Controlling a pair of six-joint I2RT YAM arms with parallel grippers.
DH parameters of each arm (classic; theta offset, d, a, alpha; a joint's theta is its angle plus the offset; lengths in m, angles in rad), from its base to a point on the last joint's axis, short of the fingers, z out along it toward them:
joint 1: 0 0.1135 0.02 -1.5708
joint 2: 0 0 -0.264 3.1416
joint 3: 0.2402 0 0.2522 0
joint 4: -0.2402 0 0.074 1.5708
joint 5: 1.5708 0 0 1.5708
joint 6: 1.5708 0.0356 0 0
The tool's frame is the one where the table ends.
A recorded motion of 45 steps. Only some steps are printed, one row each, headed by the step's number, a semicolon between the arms.
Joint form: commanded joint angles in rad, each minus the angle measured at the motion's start. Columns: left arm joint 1, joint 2, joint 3, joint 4, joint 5, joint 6; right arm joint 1, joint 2, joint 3, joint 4, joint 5, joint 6.
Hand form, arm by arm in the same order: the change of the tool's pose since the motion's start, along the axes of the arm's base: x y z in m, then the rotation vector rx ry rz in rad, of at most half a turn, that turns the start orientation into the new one. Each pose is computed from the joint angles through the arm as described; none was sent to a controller.
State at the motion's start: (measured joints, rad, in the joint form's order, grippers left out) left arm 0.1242 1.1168 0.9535 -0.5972 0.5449 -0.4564; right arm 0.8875 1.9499 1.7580 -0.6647 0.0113 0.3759
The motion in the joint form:
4: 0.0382 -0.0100 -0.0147 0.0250 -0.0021 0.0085; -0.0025 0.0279 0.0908 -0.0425 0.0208 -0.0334
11: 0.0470 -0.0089 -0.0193 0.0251 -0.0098 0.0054; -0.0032 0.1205 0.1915 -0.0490 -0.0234 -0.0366
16: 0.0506 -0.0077 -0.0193 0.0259 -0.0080 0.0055; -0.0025 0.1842 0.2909 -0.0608 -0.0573 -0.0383
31: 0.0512 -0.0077 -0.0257 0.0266 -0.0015 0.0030; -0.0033 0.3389 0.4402 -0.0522 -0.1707 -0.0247
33: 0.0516 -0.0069 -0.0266 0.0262 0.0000 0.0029; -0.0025 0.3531 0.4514 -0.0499 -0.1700 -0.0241
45: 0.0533 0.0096 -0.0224 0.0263 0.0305 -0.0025; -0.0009 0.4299 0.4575 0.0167 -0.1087 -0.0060
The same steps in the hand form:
4: -0.0014 0.0088 -0.0008 0.0102 -0.0235 0.0348; 0.0060 0.0044 0.0145 -0.0086 -0.0416 0.0087
11: -0.0015 0.0111 -0.0027 0.0125 -0.0158 0.0510; 0.0189 0.0221 0.0059 0.0128 -0.0192 0.0397
16: -0.0013 0.0119 -0.0028 0.0114 -0.0156 0.0532; 0.0273 0.0348 0.0081 0.0466 -0.0165 0.0644
31: -0.0017 0.0117 -0.0048 0.0044 -0.0096 0.0505; 0.0453 0.0626 -0.0171 0.1087 0.0527 0.1299
33: -0.0017 0.0118 -0.0053 0.0030 -0.0076 0.0499; 0.0468 0.0650 -0.0204 0.1080 0.0532 0.1297
45: 0.0012 0.0118 -0.0070 -0.0234 0.0035 0.0327; 0.0582 0.0769 -0.0527 0.0828 0.0312 0.0766

